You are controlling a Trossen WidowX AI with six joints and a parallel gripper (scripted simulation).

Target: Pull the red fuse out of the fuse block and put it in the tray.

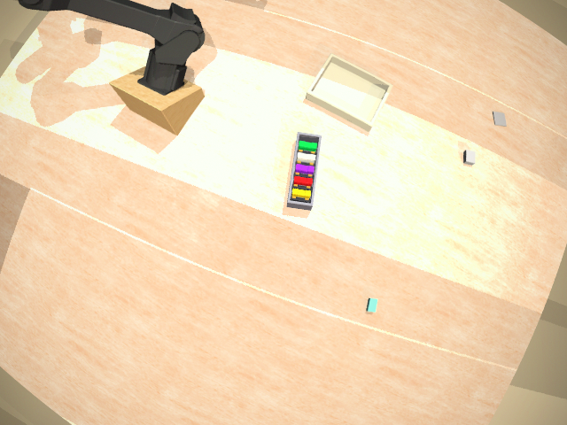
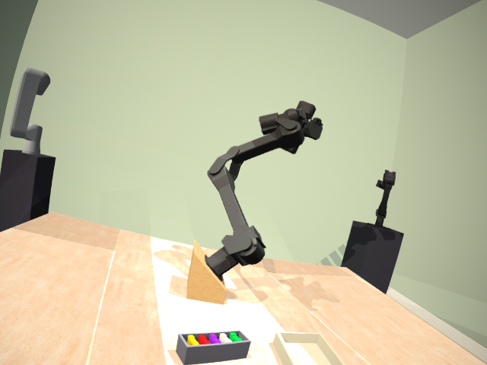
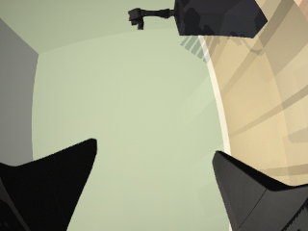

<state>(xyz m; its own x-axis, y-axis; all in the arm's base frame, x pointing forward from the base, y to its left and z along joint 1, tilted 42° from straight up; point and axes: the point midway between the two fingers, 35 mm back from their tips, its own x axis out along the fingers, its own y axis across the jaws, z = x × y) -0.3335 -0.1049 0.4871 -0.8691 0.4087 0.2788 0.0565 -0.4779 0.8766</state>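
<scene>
Now: the red fuse 66 cm ahead of my gripper tip, 48 cm below it and 29 cm to the right of it. Round my gripper tip: white fuse: 64 cm ahead, 48 cm below, 25 cm to the right; green fuse: 63 cm ahead, 48 cm below, 23 cm to the right; cream tray: 65 cm ahead, 51 cm below, 9 cm to the right.
</scene>
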